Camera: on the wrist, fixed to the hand. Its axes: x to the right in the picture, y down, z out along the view.
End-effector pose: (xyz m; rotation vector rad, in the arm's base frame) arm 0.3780 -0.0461 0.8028 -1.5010 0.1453 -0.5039
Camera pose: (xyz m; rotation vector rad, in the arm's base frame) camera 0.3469 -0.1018 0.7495 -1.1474 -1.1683 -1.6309
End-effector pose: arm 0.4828 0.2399 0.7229 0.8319 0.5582 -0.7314
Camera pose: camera 0.4963 0.3218 0.7171 0.4427 1.0868 -2.2482
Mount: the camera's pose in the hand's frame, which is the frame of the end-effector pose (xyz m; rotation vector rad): -0.0165 0.0454 -0.0677 0.2235 -0.0397 -1.5616
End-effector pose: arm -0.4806 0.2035 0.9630 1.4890 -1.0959 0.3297
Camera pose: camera -0.4987 0.2773 0.9968 2.0920 0.3008 -0.6922
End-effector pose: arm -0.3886 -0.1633 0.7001 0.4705 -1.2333 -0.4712
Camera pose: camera -0.3240 -0.1112 0.6958 1.6128 -0.7320 -1.6448
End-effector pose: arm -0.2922 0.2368 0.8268 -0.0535 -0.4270 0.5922
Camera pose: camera -0.3011 0.2703 0.7512 0.4769 -0.3212 -0.9031
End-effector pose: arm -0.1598 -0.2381 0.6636 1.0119 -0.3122 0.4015
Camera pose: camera -0.1908 -0.1612 0.6570 1.1906 0.5315 -1.0166
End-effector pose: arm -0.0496 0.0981 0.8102 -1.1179 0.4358 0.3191
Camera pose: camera -0.0966 0.0543 0.7574 -0.9408 -0.4912 -1.0488
